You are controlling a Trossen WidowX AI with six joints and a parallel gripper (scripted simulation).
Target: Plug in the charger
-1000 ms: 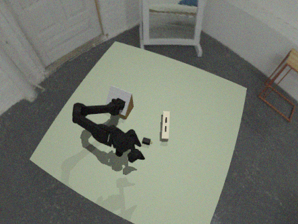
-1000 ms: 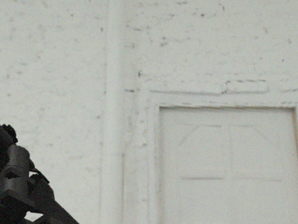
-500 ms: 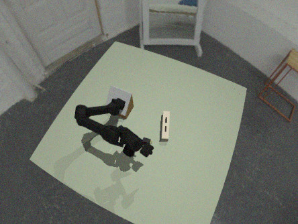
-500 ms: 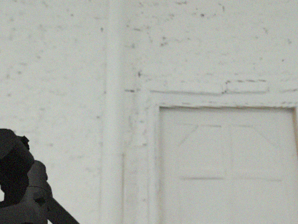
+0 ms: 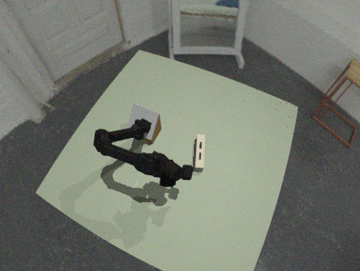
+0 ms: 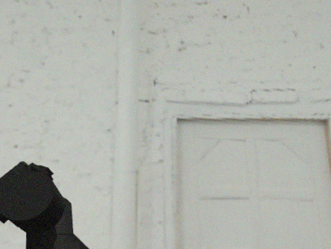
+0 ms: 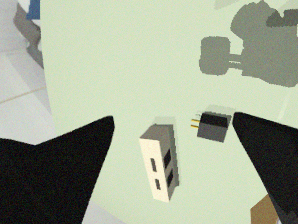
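Now: the two-prong charger 150 mm below my gripper tip, 80 mm to the left of it and 40 mm behind it.
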